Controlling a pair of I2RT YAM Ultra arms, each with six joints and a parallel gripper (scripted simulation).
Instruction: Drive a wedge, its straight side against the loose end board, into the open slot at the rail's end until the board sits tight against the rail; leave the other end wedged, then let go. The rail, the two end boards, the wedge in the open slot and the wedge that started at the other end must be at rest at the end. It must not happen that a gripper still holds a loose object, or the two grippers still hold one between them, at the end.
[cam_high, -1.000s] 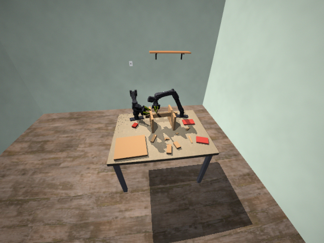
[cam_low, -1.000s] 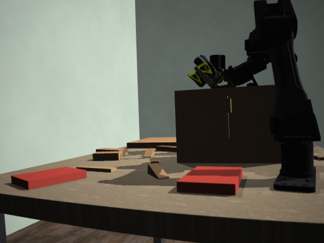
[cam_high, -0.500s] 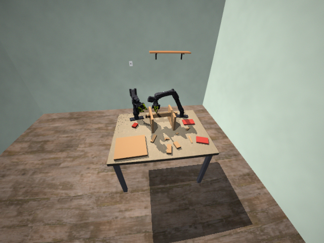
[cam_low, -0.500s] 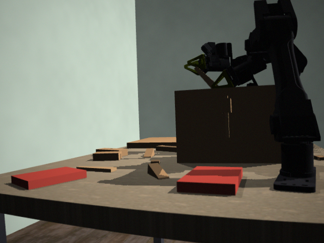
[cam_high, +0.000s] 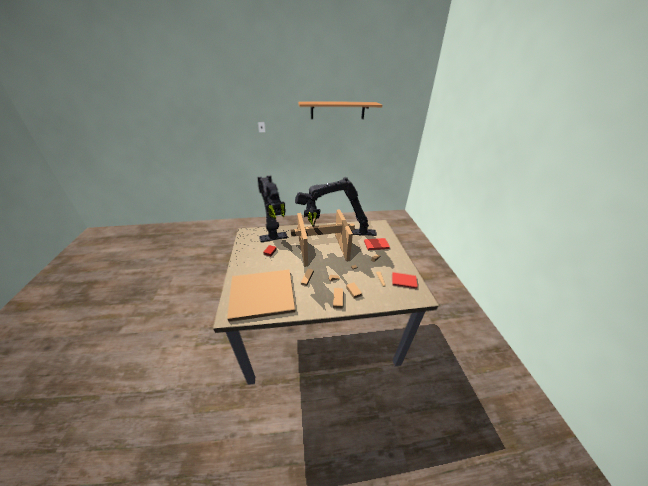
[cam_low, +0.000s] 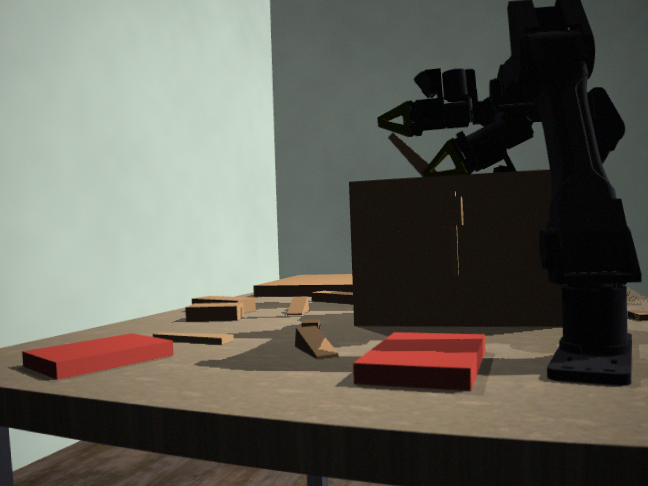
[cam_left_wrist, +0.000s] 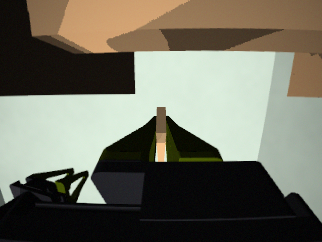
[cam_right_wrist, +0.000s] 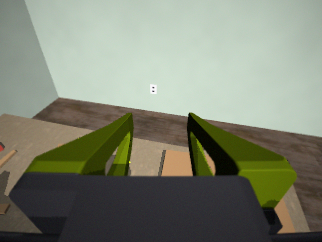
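The rail lies 80 mm below my left hand, 70 mm to the left of it and 60 mm behind it. The rest, counted from my left hand: flat board (320 mm to the right, 320 mm ahead, 230 mm below).
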